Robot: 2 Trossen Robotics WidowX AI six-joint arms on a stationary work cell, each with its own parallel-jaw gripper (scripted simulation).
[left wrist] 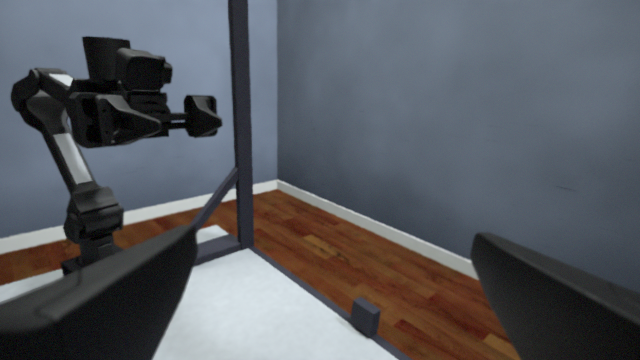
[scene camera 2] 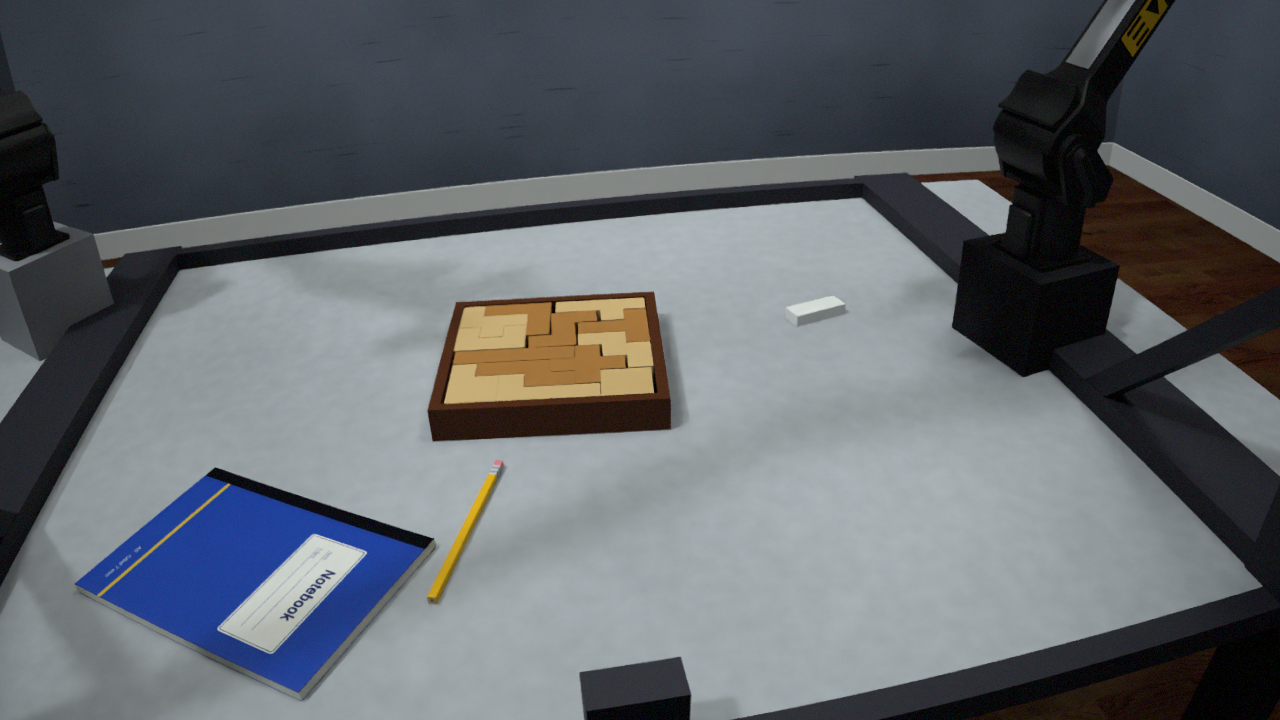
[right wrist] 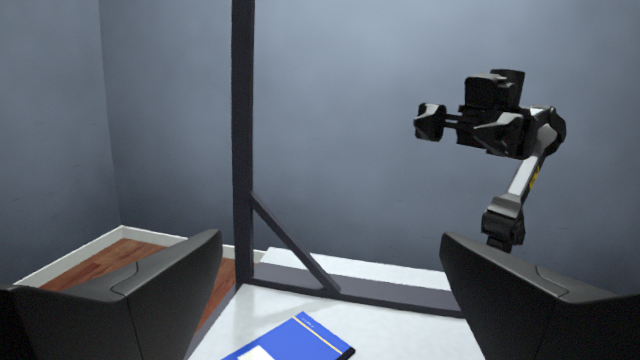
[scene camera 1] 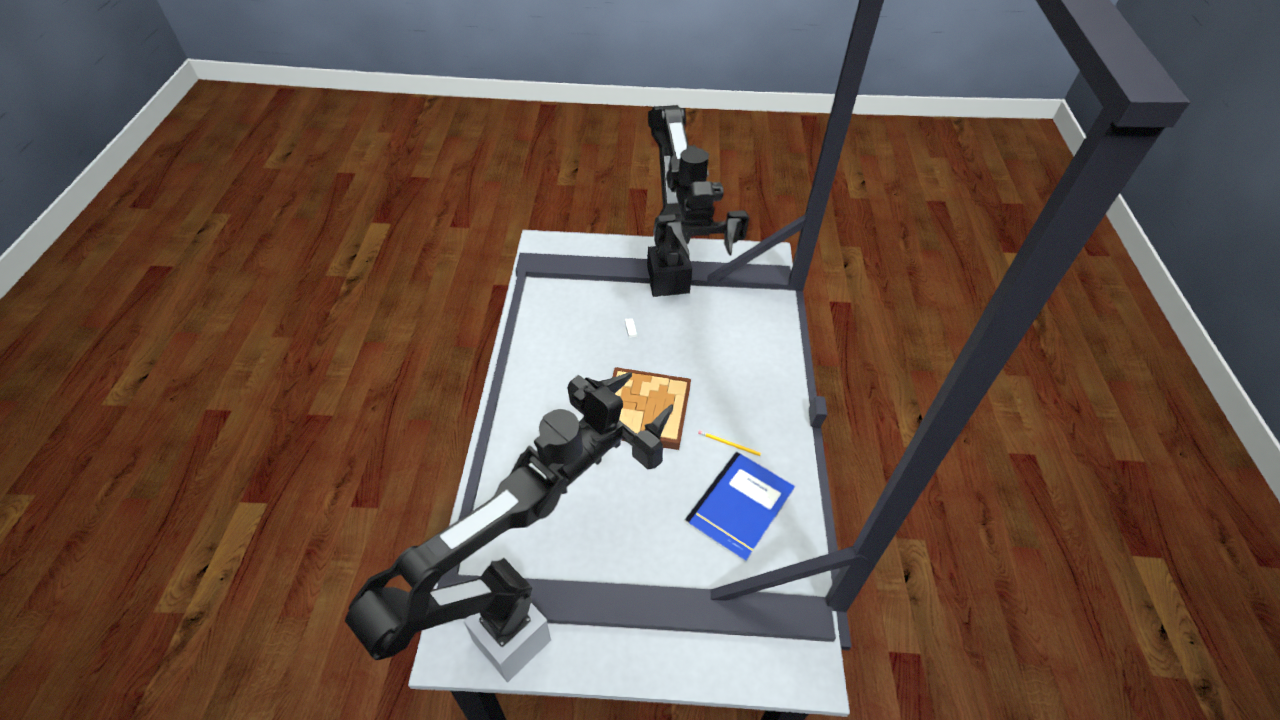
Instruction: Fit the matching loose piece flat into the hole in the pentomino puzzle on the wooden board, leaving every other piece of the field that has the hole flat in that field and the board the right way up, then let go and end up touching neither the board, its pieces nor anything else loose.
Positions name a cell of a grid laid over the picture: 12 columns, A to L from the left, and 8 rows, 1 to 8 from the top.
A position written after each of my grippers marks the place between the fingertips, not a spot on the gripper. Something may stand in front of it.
Observation:
I see my left gripper (scene camera 1: G5), my right gripper (scene camera 1: G3), a yellow pencil (scene camera 2: E7) and a brown S-shaped piece (scene camera 2: F4).
My left gripper also shows in the left wrist view (left wrist: G6) and in the right wrist view (right wrist: I3). My right gripper is seen too in the left wrist view (left wrist: D3) and in the right wrist view (right wrist: G6). The left wrist view misses the yellow pencil: it is out of frame. The right wrist view does not show the yellow pencil: it is out of frame.

